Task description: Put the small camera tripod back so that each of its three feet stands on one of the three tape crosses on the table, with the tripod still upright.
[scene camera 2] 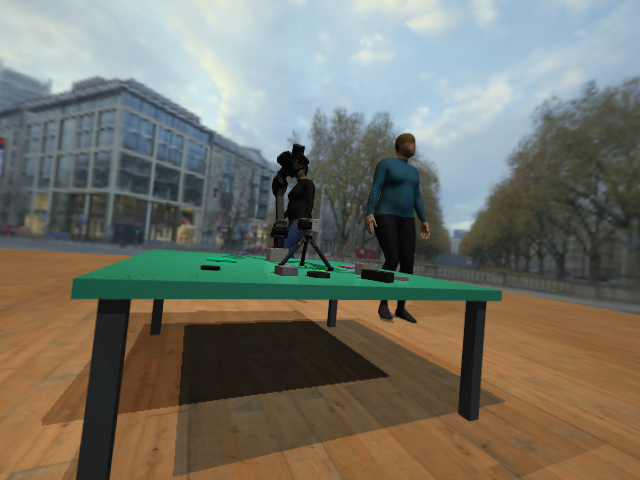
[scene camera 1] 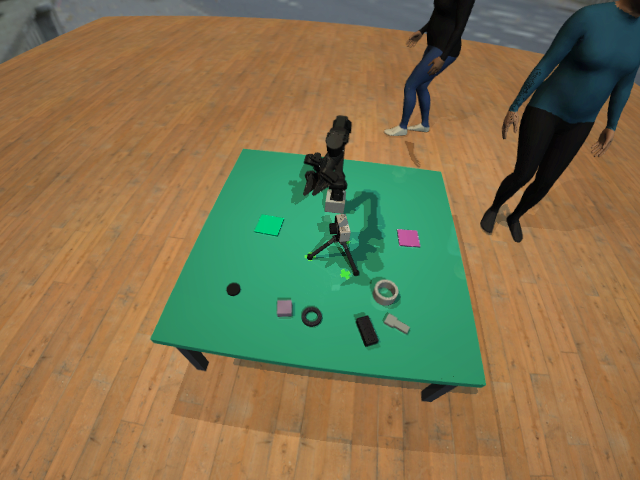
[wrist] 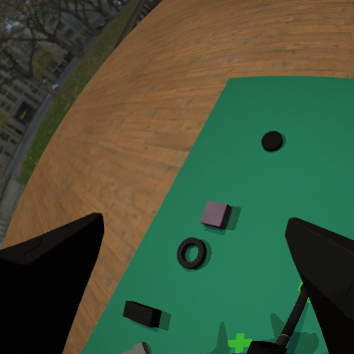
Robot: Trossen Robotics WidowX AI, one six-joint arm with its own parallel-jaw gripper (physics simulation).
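Pixels of known places: gripper, fingertip midpoint: [scene camera 2: 287,175] [scene camera 1: 308,195] [wrist: 199,226]; arm's base, origin of the base link: [scene camera 2: 278,248] [scene camera 1: 336,196].
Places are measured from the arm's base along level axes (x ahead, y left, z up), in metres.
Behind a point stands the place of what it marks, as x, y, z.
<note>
The small black tripod [scene camera 1: 350,259] @[0.386, 0.108, -0.007] [scene camera 2: 318,253] @[0.377, 0.091, -0.001] [wrist: 295,315] @[0.346, -0.027, 0.003] stands upright, bearing a grey camera [scene camera 1: 343,229] @[0.364, 0.057, 0.155] [scene camera 2: 315,225] @[0.378, 0.064, 0.124]. In scene view 1 its left foot is at the left green cross [scene camera 1: 306,256] @[0.367, -0.086, -0.061] [wrist: 301,287] @[0.371, -0.071, -0.060]. Its front right foot stands beside the front cross [scene camera 1: 344,274] @[0.424, 0.093, -0.074] [wrist: 240,343] @[0.417, 0.096, -0.074], to that cross's right. The rear cross [scene camera 1: 347,242] is partly hidden behind the tripod; I cannot tell how the rear foot sits to it. My gripper [scene camera 1: 311,193] @[0.377, -0.088, 0.322] [wrist: 199,226] @[0.377, -0.088, 0.322] is open and empty, high above the table, behind and left of the tripod in scene view 1.
On the green table [scene camera 1: 206,320] @[0.751, -0.427, -0.075] lie a grey ring [scene camera 1: 386,292] @[0.464, 0.288, -0.070], black ring [scene camera 1: 311,316] @[0.638, -0.031, -0.070], black block [scene camera 1: 367,330] @[0.687, 0.209, -0.041], grey piece [scene camera 1: 397,323] @[0.629, 0.331, -0.060], mauve block [scene camera 1: 284,307] @[0.645, -0.128, -0.047], black disc [scene camera 1: 233,289] @[0.597, -0.363, -0.065], green square [scene camera 1: 269,225] @[0.211, -0.308, -0.065] and magenta square [scene camera 1: 408,238] @[0.157, 0.389, -0.065]. Two people stand beyond the table.
</note>
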